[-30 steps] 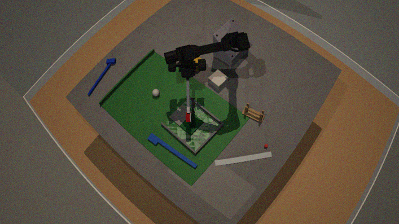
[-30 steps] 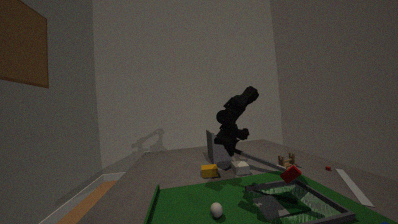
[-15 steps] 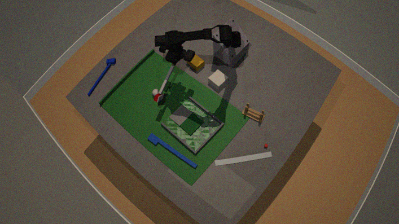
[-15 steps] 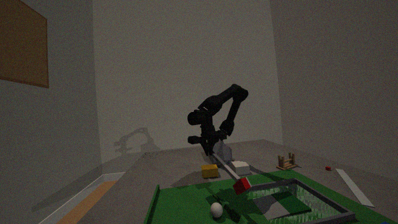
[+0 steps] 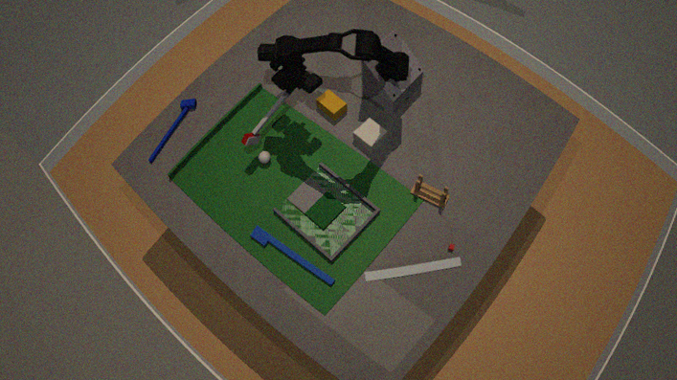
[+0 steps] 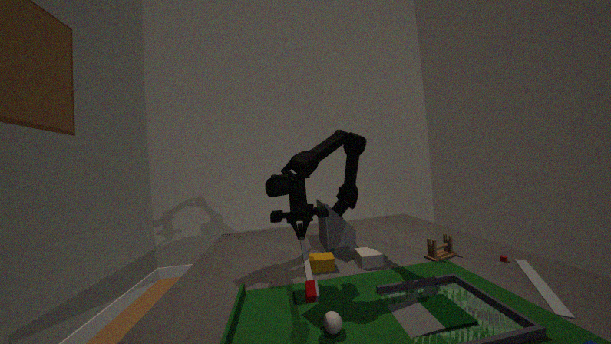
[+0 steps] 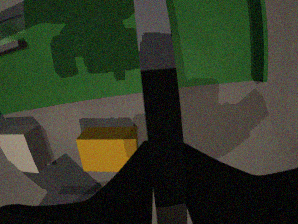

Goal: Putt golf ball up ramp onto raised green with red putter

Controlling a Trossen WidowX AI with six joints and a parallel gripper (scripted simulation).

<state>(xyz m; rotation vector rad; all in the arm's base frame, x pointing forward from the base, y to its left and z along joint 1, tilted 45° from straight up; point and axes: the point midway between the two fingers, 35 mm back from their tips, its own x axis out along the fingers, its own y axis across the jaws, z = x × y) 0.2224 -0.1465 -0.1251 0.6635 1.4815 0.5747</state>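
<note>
Now: the yellow block 12 cm below my gripper tip, 8 cm to the left of it and 7 cm behind it. Also, from my gripper tip: white golf ball 23 cm ahead, 12 cm below, 3 cm to the left; then red putter 12 cm ahead; then white block 26 cm to the left, 12 cm below, 5 cm behind.
</note>
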